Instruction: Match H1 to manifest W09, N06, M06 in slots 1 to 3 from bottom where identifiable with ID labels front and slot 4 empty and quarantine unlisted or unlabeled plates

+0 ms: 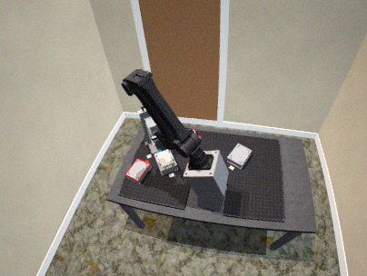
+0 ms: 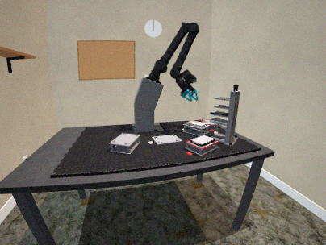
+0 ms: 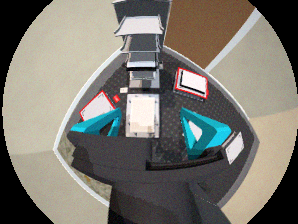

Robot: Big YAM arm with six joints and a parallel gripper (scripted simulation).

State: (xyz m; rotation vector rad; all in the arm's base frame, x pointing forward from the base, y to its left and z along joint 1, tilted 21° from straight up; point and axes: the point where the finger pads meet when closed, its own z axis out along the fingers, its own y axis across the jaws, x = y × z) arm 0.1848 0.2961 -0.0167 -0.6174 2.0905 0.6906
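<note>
Now: the white well plate 30 mm to the left of my hand and 180 mm below it.
</note>
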